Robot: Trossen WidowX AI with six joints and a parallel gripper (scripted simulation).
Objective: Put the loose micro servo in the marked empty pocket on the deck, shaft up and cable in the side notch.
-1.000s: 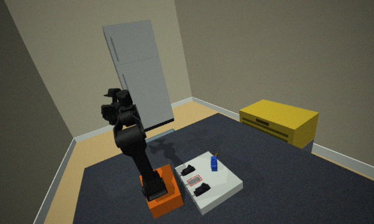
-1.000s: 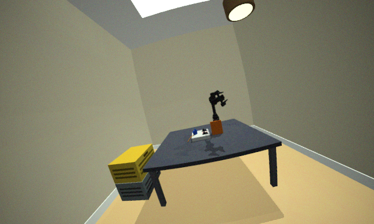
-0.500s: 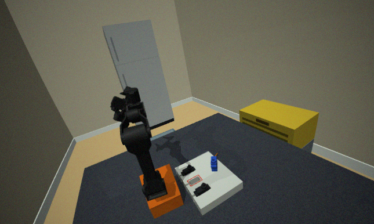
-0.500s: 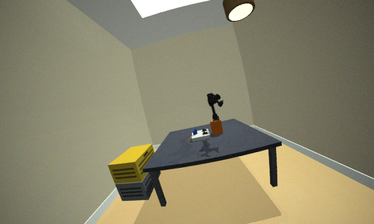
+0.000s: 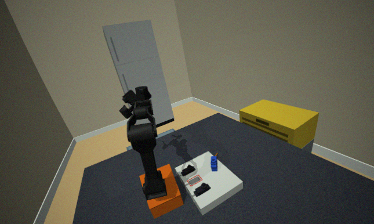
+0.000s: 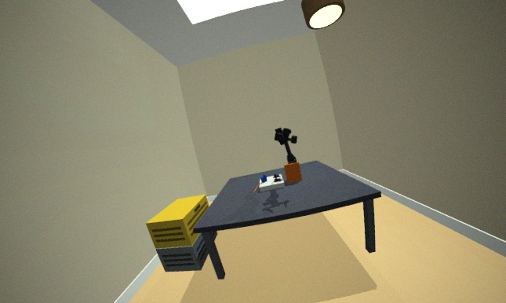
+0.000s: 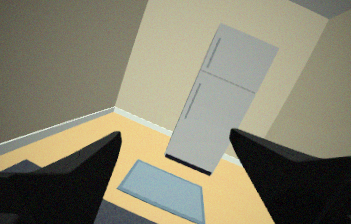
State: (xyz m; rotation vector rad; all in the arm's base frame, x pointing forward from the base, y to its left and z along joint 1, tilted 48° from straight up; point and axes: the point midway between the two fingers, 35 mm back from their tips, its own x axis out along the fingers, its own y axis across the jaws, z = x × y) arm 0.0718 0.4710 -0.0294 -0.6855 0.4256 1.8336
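Right now my gripper tip is 26 cm short of the white deck, 37 cm to the left of it and 44 cm above it.
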